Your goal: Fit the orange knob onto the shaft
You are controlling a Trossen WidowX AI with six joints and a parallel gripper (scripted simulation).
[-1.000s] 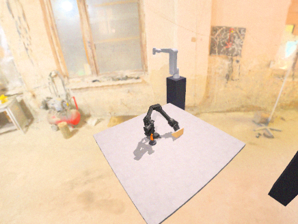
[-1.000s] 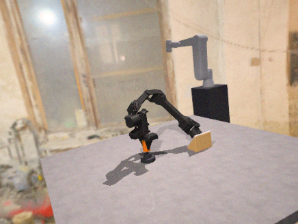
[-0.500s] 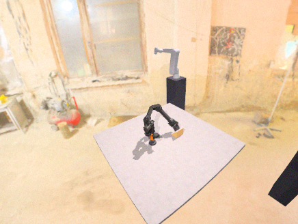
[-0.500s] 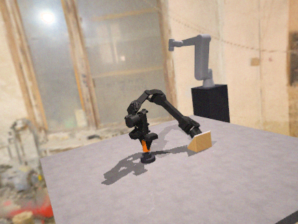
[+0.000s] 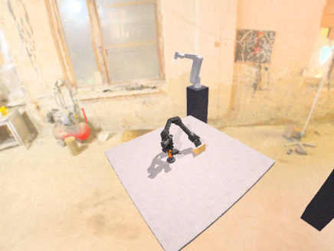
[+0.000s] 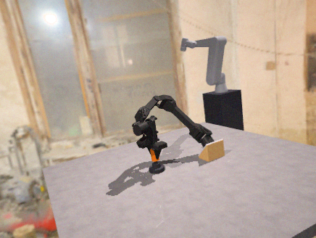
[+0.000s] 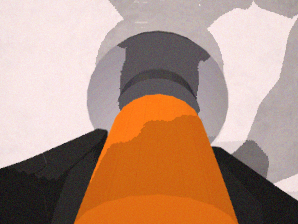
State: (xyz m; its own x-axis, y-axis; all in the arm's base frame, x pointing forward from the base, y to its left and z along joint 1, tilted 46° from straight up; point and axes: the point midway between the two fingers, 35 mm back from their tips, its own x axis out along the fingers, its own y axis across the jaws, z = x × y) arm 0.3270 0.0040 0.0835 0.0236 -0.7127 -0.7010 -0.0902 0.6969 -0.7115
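Right now my gripper tip is 20 mm below the orange knob. Round my gripper tip: pedestal: 40 mm below.
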